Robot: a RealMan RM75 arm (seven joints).
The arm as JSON. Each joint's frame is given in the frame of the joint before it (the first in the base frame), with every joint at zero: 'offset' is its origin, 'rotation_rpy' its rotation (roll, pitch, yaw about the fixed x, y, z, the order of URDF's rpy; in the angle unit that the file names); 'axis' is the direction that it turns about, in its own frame. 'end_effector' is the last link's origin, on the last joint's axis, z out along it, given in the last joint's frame.
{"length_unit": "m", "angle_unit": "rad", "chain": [
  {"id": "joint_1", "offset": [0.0, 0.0, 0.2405], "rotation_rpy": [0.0, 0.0, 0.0], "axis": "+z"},
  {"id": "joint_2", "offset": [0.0, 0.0, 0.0], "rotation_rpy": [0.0, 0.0, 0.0], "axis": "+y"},
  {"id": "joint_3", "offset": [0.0, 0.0, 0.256], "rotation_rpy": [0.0, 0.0, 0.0], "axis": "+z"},
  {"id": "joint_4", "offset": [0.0, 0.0, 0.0], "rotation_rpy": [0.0, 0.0, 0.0], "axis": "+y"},
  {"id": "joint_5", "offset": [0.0, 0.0, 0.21], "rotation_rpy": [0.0, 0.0, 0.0], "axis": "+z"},
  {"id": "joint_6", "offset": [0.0, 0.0, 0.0], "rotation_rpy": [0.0, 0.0, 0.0], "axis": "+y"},
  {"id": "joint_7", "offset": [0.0, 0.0, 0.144], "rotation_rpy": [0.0, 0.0, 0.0], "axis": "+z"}
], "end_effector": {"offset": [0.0, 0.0, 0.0], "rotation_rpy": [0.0, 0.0, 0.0]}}
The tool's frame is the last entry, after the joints.
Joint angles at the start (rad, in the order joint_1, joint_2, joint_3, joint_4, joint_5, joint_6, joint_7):
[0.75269 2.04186 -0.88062 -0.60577 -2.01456 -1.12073 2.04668]
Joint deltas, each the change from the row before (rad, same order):
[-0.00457 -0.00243 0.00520 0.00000 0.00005 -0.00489 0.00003]
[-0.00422 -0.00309 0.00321 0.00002 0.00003 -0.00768 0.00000]
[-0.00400 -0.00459 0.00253 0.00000 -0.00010 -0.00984 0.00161]
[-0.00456 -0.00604 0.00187 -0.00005 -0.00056 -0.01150 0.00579]
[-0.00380 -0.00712 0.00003 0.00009 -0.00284 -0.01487 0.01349]
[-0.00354 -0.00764 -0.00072 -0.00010 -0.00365 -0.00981 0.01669]
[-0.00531 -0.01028 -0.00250 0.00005 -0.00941 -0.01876 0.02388]
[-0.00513 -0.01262 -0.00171 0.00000 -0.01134 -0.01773 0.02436]
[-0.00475 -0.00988 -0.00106 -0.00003 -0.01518 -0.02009 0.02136]
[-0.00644 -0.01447 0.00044 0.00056 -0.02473 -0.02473 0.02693]
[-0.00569 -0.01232 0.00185 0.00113 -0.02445 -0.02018 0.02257]
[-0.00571 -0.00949 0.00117 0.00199 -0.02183 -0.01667 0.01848]
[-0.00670 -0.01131 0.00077 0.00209 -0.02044 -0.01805 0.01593]
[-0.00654 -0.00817 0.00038 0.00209 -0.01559 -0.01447 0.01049]
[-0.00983 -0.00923 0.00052 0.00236 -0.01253 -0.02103 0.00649]
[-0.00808 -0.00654 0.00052 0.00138 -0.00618 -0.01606 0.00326]
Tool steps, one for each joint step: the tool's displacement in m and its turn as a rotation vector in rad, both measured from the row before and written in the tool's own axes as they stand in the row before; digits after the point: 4 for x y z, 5 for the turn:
[0.0010 -0.0016 -0.0021 0.00084 -0.00163 0.00585]
[0.0011 -0.0012 -0.0021 -0.00157 0.00109 0.00406]
[0.0009 -0.0013 -0.0025 -0.00235 0.00244 0.00431]
[0.0010 -0.0016 -0.0030 -0.00218 0.00395 0.00770]
[0.0011 -0.0013 -0.0031 -0.00386 0.00873 0.01247]
[0.0007 -0.0020 -0.0032 0.00135 0.00745 0.01442]
[0.0023 -0.0022 -0.0043 -0.00061 0.01793 0.01916]
[0.0018 -0.0032 -0.0052 0.00376 0.01797 0.01855]
[0.0029 -0.0024 -0.0042 0.00167 0.02234 0.01583]
[0.0041 -0.0043 -0.0063 0.00826 0.03084 0.02001]
[0.0041 -0.0043 -0.0055 0.01026 0.02755 0.01800]
[0.0044 -0.0038 -0.0043 0.00936 0.02513 0.01675]
[0.0046 -0.0043 -0.0050 0.00985 0.02496 0.01542]
[0.0044 -0.0035 -0.0037 0.00708 0.02020 0.01232]
[0.0059 -0.0036 -0.0044 0.00210 0.02214 0.01258]
[0.0044 -0.0024 -0.0033 -0.00069 0.01425 0.00933]

